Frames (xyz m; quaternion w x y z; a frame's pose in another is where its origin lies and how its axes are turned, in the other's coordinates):
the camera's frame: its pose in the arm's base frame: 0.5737 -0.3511 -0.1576 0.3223 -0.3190 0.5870 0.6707
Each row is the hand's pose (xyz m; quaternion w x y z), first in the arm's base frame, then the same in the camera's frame.
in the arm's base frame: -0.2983 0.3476 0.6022 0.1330 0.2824 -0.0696 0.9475
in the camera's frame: -0.0588 1.0735 0.8186 0.5474 -0.4694 -0.5921 0.3597
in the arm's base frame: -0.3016 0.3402 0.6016 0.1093 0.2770 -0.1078 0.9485
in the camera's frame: -0.0568 1.0766 0.8113 0.5197 -0.5049 -0.5873 0.3606
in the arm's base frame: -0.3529 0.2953 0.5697 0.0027 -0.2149 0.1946 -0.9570
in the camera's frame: -0.0035 1.1040 0.7659 0.4582 -0.6239 -0.5106 0.3743
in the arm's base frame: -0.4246 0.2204 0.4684 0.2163 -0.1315 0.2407 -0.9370
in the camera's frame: 0.1161 1.1107 0.6842 0.3755 -0.7381 -0.3377 0.4475
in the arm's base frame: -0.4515 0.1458 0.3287 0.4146 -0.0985 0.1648 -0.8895
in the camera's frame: 0.2402 1.0588 0.5964 0.3348 -0.7332 -0.1596 0.5700
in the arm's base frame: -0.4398 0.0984 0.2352 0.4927 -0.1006 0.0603 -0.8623
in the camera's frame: 0.3060 0.9998 0.5387 0.3520 -0.6713 -0.0728 0.6482
